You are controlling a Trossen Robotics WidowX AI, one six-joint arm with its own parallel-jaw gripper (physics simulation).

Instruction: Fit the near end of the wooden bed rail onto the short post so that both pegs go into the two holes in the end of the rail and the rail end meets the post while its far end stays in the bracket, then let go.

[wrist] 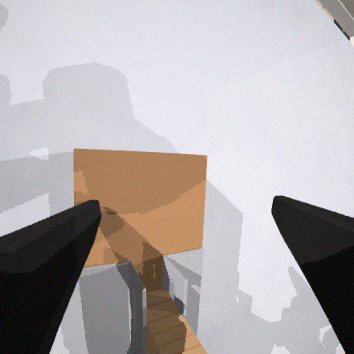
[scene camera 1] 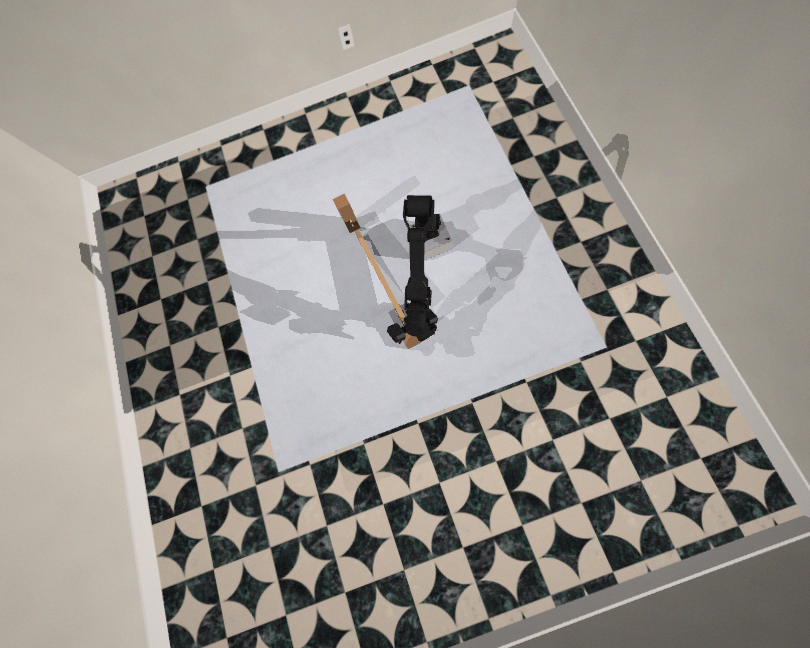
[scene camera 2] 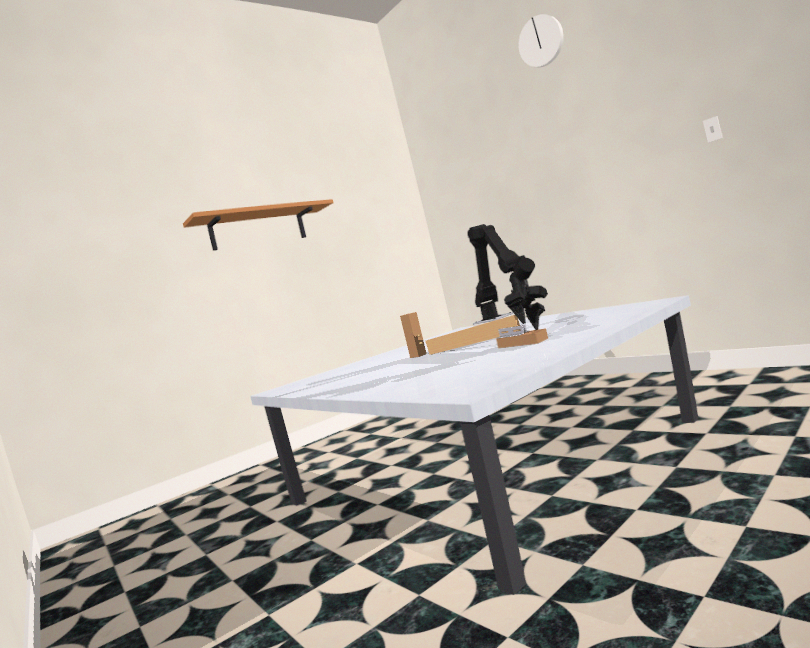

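Where they show: gripper, between the fingertips: point(wrist: 187, 206) point(scene camera 1: 409, 338) point(scene camera 2: 530, 326); arm's base, origin of its link: point(scene camera 1: 428, 231) point(scene camera 2: 491, 318).
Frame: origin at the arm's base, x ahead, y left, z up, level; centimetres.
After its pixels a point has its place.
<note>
The wooden rail point(scene camera 1: 381, 277) {x 23.5, y 11.3, z 0.4 cm} point(scene camera 2: 466, 335) {x 24.7, y 8.6, z -2.3 cm} point(wrist: 167, 325) {x 20.8, y 31.0, z -1.1 cm} runs between a low orange-brown short post point(scene camera 1: 411, 343) {x 21.3, y 38.6, z -4.4 cm} point(scene camera 2: 530, 338) {x 23.8, y 37.4, z -6.0 cm} point(wrist: 145, 200) {x 19.9, y 36.4, z -4.4 cm} and a taller upright post point(scene camera 1: 342, 204) {x 27.8, y -17.4, z 10.0 cm} point(scene camera 2: 410, 332) {x 30.2, y -17.3, z 2.5 cm}. Its near end lies between grey guide walls point(scene camera 2: 511, 331) {x 22.4, y 28.7, z -3.1 cm} point(wrist: 107, 305) {x 18.5, y 30.2, z -4.2 cm} beside the short post and looks slightly raised in scene camera 2. Its far end is at the small dark bracket point(scene camera 1: 352, 225) {x 27.6, y -15.5, z -2.4 cm} point(scene camera 2: 419, 343) {x 28.0, y -16.0, z -2.8 cm}; a narrow gap shows there, seating unclear. Pegs and holes cannot be made out. My gripper point(scene camera 1: 409, 329) {x 21.4, y 36.6, z -2.4 cm} point(scene camera 2: 530, 329) {x 21.4, y 36.6, z -2.4 cm} point(wrist: 187, 206) {x 21.4, y 36.6, z -2.4 cm} is open and empty, above the short post.
The white table point(scene camera 1: 432, 405) {x 21.9, y 62.6, z -8.0 cm} point(scene camera 2: 378, 385) {x 69.7, y 11.0, z -8.0 cm} point(wrist: 280, 110) {x 34.6, y 46.8, z -8.0 cm} carries both posts and the arm point(scene camera 1: 416, 256) {x 11.3, y 21.5, z 31.2 cm} point(scene camera 2: 483, 270) {x 4.6, y 6.1, z 20.2 cm}, whose base stands behind the rail. A wooden wall shelf point(scene camera 2: 260, 213) hangs well beyond the table.
</note>
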